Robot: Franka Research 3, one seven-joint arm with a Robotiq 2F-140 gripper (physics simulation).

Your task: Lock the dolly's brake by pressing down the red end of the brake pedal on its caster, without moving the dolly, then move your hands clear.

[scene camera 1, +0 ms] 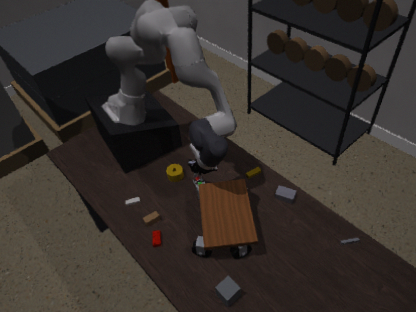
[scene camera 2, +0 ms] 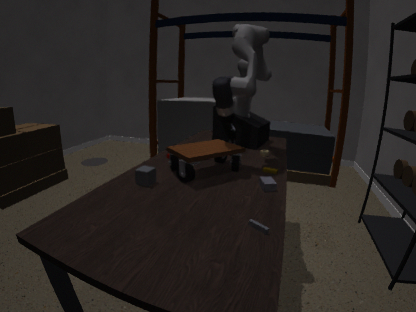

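The dolly (scene camera 1: 227, 214) (scene camera 2: 205, 149) has a flat wooden deck and stands upright on dark caster wheels on the table. The brake pedal (scene camera 1: 198, 181), with a small red end and a green part, shows at the dolly's corner nearest the arm's base in scene camera 1. My gripper (scene camera 1: 198, 175) points down right at the pedal, shut and empty, its fingertips close to the red end. Whether they touch the pedal is too small to tell. In scene camera 2 my gripper reaches down behind the deck, its fingertips are partly hidden, and the pedal does not show.
On the table (scene camera 1: 300, 250) (scene camera 2: 200, 240) lie a yellow disc (scene camera 1: 175, 172), a yellow block (scene camera 1: 253, 172) (scene camera 2: 270, 170), a white piece (scene camera 1: 132, 201), a tan block (scene camera 1: 151, 218), a red brick (scene camera 1: 156, 238), a grey cube (scene camera 1: 228, 289) (scene camera 2: 146, 176) and a pale block (scene camera 1: 286, 193) (scene camera 2: 268, 184).
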